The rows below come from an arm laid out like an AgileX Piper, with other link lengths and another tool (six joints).
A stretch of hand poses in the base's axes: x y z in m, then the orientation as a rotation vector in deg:
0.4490 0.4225 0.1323 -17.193 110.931 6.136
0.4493 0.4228 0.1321 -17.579 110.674 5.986
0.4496 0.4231 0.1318 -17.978 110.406 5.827
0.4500 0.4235 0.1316 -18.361 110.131 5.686
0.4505 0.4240 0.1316 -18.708 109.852 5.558
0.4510 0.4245 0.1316 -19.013 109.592 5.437
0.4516 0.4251 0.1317 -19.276 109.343 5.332
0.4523 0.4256 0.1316 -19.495 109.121 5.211
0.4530 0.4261 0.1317 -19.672 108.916 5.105
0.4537 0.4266 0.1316 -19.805 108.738 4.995
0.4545 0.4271 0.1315 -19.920 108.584 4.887
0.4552 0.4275 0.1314 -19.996 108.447 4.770
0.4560 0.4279 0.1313 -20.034 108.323 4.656
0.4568 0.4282 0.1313 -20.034 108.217 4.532
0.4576 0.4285 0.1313 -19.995 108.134 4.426
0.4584 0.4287 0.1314 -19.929 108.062 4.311
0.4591 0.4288 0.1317 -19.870 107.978 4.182
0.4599 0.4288 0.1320 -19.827 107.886 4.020
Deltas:
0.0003 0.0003 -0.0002 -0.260 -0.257 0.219
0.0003 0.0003 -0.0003 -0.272 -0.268 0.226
0.0004 0.0004 -0.0002 -0.251 -0.272 0.224
0.0005 0.0005 0.0000 -0.225 -0.275 0.206
0.0005 0.0005 0.0000 -0.202 -0.257 0.178
0.0006 0.0006 0.0001 -0.172 -0.246 0.156
0.0007 0.0005 -0.0001 -0.165 -0.224 0.115
0.0007 0.0005 0.0001 -0.136 -0.207 0.092
0.0007 0.0005 -0.0001 -0.120 -0.183 0.057
0.0008 0.0005 -0.0001 -0.113 -0.160 0.043
0.0007 0.0004 -0.0001 -0.102 -0.147 0.010
0.0008 0.0004 -0.0001 -0.082 -0.136 -0.016
0.0008 0.0003 0.0000 -0.072 -0.122 -0.049
0.0008 0.0003 0.0000 -0.043 -0.100 -0.070
0.0008 0.0002 0.0001 -0.037 -0.092 -0.094
0.0007 0.0001 0.0003 -0.048 -0.105 -0.095
0.0008 0.0000 0.0003 -0.078 -0.117 -0.099

